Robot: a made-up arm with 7 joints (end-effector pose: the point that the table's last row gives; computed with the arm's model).
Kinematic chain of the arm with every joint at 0, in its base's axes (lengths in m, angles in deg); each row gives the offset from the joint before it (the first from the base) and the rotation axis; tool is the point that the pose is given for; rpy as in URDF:
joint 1: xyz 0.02 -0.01 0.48 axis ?
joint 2: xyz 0 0.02 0.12 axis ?
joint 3: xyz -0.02 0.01 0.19 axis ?
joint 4: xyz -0.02 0 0.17 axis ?
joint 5: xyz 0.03 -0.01 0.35 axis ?
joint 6: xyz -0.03 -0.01 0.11 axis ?
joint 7: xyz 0 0.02 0.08 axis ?
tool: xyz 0.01 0 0.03 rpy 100.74 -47.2 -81.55
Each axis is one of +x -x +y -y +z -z.
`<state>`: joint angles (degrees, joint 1 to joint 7).
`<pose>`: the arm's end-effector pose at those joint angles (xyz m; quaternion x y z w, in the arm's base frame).
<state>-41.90 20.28 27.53 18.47 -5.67 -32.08 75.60</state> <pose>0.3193 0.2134 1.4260 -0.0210 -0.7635 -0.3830 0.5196</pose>
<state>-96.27 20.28 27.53 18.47 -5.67 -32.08 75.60</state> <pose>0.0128 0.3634 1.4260 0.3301 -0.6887 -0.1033 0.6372</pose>
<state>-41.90 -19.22 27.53 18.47 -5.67 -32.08 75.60</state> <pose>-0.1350 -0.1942 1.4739 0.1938 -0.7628 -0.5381 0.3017</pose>
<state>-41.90 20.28 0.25 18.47 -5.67 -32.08 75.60</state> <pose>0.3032 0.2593 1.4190 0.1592 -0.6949 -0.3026 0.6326</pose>
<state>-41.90 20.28 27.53 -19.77 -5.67 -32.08 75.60</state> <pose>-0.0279 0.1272 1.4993 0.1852 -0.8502 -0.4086 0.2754</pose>
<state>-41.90 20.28 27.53 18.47 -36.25 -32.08 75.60</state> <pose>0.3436 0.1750 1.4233 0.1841 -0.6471 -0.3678 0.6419</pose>
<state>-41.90 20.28 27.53 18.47 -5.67 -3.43 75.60</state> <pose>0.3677 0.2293 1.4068 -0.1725 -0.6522 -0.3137 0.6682</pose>
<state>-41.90 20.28 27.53 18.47 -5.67 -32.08 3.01</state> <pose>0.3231 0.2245 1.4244 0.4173 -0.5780 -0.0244 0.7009</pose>
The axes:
joint 1: -z
joint 2: +y
joint 3: -z
joint 4: +y
joint 5: -z
joint 6: +y
joint 7: -z

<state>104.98 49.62 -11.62 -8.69 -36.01 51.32 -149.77</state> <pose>-0.0946 -0.6443 1.2319 -0.9638 0.2255 -0.1214 0.0739</pose>
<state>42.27 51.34 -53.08 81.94 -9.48 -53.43 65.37</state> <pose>0.7302 -0.1065 0.6908 0.0247 -0.1794 -0.5385 0.8229</pose>
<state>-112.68 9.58 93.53 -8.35 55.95 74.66 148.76</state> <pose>-0.0501 0.0231 1.4655 -0.8848 -0.1701 -0.3829 0.2038</pose>
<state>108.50 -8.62 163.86 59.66 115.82 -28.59 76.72</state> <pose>0.0389 0.5740 1.1071 -0.2155 -0.9764 -0.0154 0.0025</pose>
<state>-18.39 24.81 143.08 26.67 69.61 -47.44 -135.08</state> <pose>0.2933 -0.1165 1.4104 -0.0872 -0.3353 -0.5445 0.7639</pose>
